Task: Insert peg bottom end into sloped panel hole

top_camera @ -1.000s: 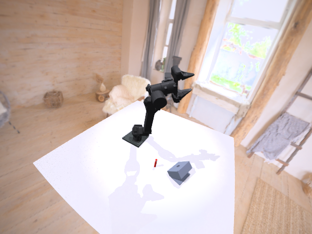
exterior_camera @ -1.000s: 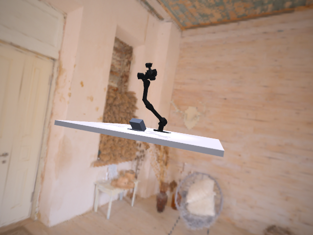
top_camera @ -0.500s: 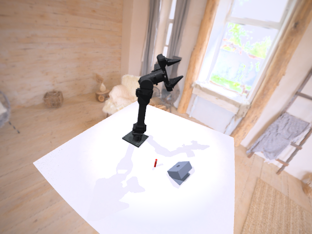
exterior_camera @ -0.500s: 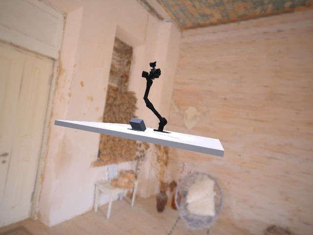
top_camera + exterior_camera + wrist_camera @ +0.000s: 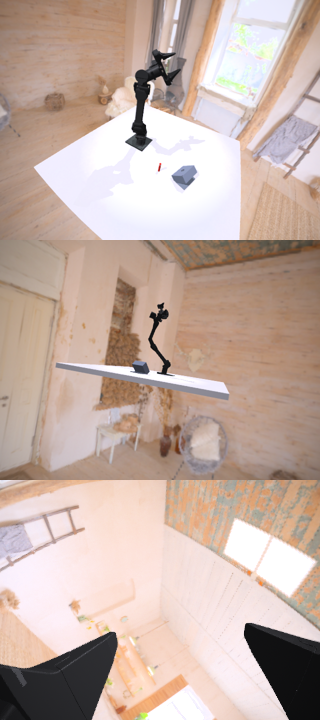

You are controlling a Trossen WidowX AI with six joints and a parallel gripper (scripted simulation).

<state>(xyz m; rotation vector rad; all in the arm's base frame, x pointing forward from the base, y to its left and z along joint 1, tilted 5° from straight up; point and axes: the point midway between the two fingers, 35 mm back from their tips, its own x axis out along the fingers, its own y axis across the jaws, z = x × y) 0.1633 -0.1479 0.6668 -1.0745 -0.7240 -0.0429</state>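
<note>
The red peg lies 65 cm below my gripper tip, 11 cm to the right of it and 3 cm ahead of it. Round my gripper tip: grey sloped panel (66 cm below, 21 cm ahead, 11 cm to the right).
</note>
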